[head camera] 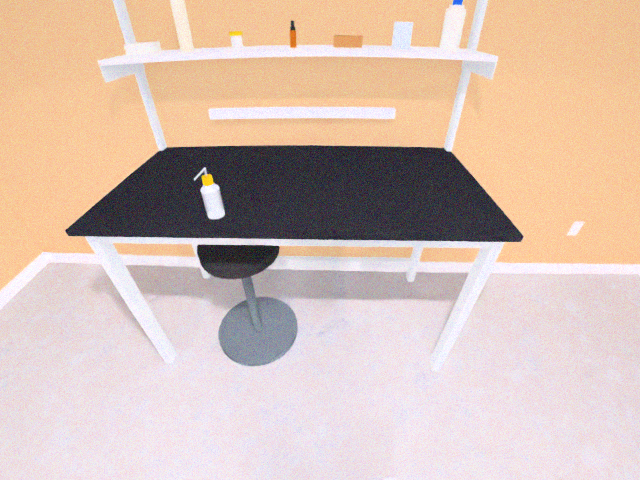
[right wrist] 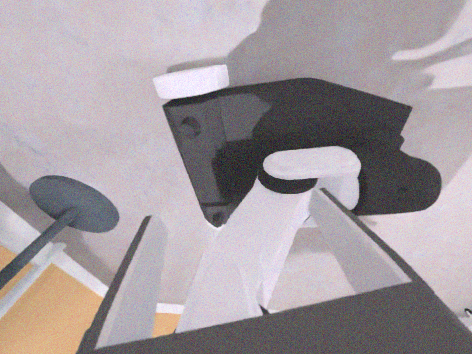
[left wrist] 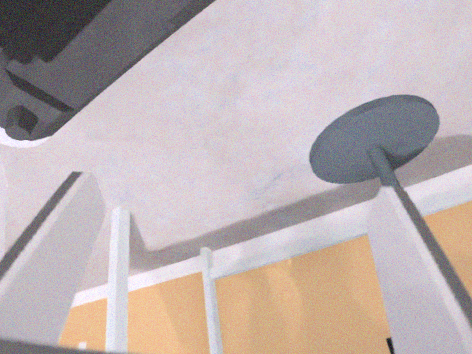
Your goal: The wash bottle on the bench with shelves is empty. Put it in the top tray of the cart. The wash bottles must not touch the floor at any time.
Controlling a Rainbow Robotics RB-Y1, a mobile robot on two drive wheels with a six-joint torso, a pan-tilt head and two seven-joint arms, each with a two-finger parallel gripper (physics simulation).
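Places are measured from the robot's base along level axes (x ahead, y left, z up), in millimetres.
Where they show: left gripper, between the fingertips: (left wrist: 235, 198); right gripper, between the fingertips: (right wrist: 239, 211).
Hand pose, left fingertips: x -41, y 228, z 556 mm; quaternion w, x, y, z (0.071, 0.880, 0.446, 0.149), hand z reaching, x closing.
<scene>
Things, the pixels of their top centre, and the offset from my left fingertips. "spot": a spot on its surface instead. Level surfaces: height alone.
- white wash bottle, centre of its top: (head camera: 202, 168) 533 mm up, 767 mm ahead, 63 mm left
- black bench top, height of its surface: 359 mm up
- blue-capped bottle, a spot on its surface: (head camera: 452, 28) spot: 891 mm up, 1169 mm ahead, 846 mm right
- brown box, centre of its top: (head camera: 348, 35) 856 mm up, 1246 mm ahead, 460 mm right
A white wash bottle (head camera: 212, 200) with a yellow cap and a bent spout stands upright on the left part of the black bench top (head camera: 330, 191), near its front edge. The bench has a shelf above it. My left gripper (left wrist: 235, 198) is open with its fingers wide apart and nothing between them. My right gripper (right wrist: 239, 211) is open too, and part of the robot's own white body shows beyond its fingers. Neither gripper shows in the head view, and both are away from the bottle. The cart does not show in these views.
A stool with a black seat (head camera: 237, 260) and round grey base (head camera: 258, 338) (left wrist: 375, 137) (right wrist: 75, 202) stands under the bench's front left. The shelf (head camera: 310, 52) holds a blue-capped bottle (head camera: 452, 28), a brown box (head camera: 347, 40) and several other items. White bench legs (head camera: 135, 304) stand at the sides.
</scene>
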